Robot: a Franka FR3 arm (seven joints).
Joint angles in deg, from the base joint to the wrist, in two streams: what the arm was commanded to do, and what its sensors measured. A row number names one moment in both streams.
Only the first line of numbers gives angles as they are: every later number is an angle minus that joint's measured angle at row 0.
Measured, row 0:
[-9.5 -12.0 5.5 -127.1 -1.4 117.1 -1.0]
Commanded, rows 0 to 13:
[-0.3 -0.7 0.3 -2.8 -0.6 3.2 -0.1]
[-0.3 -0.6 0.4 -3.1 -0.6 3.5 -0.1]
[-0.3 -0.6 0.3 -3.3 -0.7 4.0 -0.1]
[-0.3 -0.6 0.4 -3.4 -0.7 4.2 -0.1]
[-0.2 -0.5 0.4 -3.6 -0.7 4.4 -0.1]
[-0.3 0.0 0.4 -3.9 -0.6 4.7 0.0]
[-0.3 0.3 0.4 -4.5 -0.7 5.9 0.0]
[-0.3 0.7 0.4 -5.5 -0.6 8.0 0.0]
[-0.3 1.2 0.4 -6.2 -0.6 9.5 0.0]
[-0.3 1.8 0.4 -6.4 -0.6 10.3 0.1]
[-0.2 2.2 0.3 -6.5 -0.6 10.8 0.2]
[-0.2 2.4 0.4 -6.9 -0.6 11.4 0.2]
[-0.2 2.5 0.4 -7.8 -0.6 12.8 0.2]
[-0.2 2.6 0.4 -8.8 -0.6 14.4 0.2]
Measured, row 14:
[0.0 2.7 0.1 -5.9 0.0 10.0 0.0]
